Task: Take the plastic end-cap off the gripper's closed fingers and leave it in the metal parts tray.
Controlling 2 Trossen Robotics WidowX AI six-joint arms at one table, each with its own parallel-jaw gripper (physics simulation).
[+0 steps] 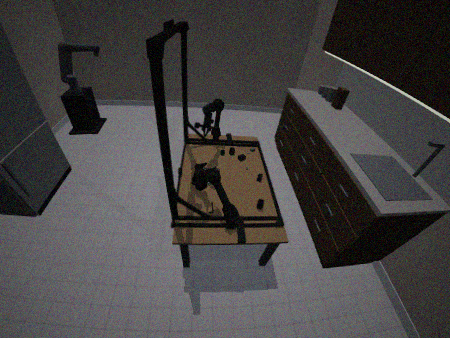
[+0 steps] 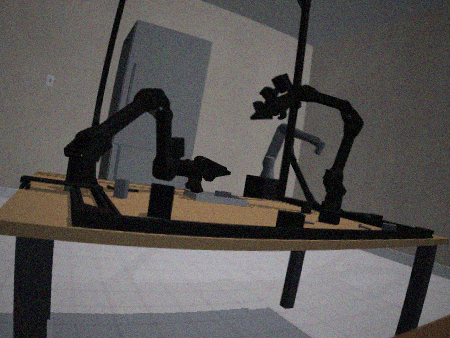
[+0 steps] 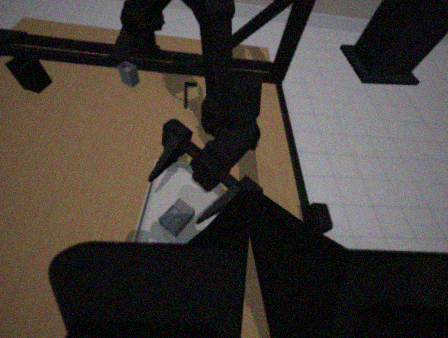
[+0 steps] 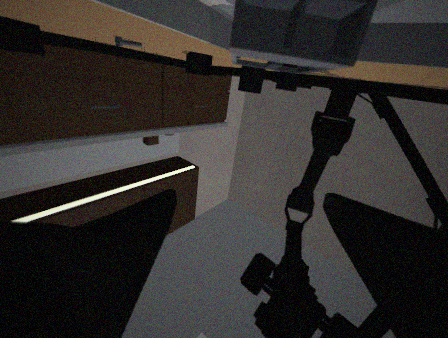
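Pixels of known places: left gripper, fingertip midpoint: [image 1: 205,137] [image 2: 250,118] [image 3: 248,198] [image 4: 294,328]; right gripper, fingertip midpoint: [image 1: 211,164] [image 2: 228,171] [image 3: 172,201] [image 4: 249,198]; left arm's base, link origin: [image 1: 215,140] [image 4: 344,89]; right arm's base, link origin: [image 1: 230,223] [image 2: 77,183] [image 3: 146,52].
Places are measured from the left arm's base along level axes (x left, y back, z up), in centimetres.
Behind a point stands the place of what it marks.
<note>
The grey plastic end-cap [image 3: 176,216] {x 7.7, y -47.4, z 1.4 cm} [image 4: 299,33] {x 7.0, y -48.6, z 0.5 cm} lies in the light metal parts tray [image 3: 155,214] {x 11.9, y -47.7, z -1.7 cm} [image 2: 236,200] {x 13.5, y -44.4, z -0.3 cm} on the wooden table. My right gripper [image 3: 172,201] {x 7.7, y -47.0, z 8.5 cm} [image 4: 249,198] {x 7.7, y -47.0, z 8.5 cm} [image 2: 222,170] {x 7.7, y -47.0, z 8.5 cm} [image 1: 200,175] is open and empty. It hangs just above the tray, with its fingers on either side of the cap and apart from it. My left gripper [image 3: 248,198] {x -0.2, y -40.2, z 28.7 cm} [image 2: 255,114] {x -0.2, y -40.2, z 28.7 cm} [image 1: 199,125] is shut on nothing. It is raised high over the far end of the table, and its fingertips are bare.
A black frame rail [image 1: 225,220] {x 27.8, y -87.3, z -0.7 cm} [image 2: 217,229] {x 62.8, y -60.5, z -0.6 cm} runs round the table, with a tall gantry post [image 1: 159,108] {x -4.2, y -96.7, z 77.3 cm}. Small black blocks [image 1: 260,203] {x 50.6, y -69.9, z 2.2 cm} [image 2: 160,200] {x 52.6, y -70.0, z 1.5 cm}, a small grey block [image 3: 128,73] {x 31.1, y -77.7, z 2.0 cm} [image 2: 121,188] {x 34.0, y -79.2, z 0.5 cm} and an L-shaped key [image 3: 186,92] {x 17.5, y -80.3, z -1.1 cm} lie on the table.
</note>
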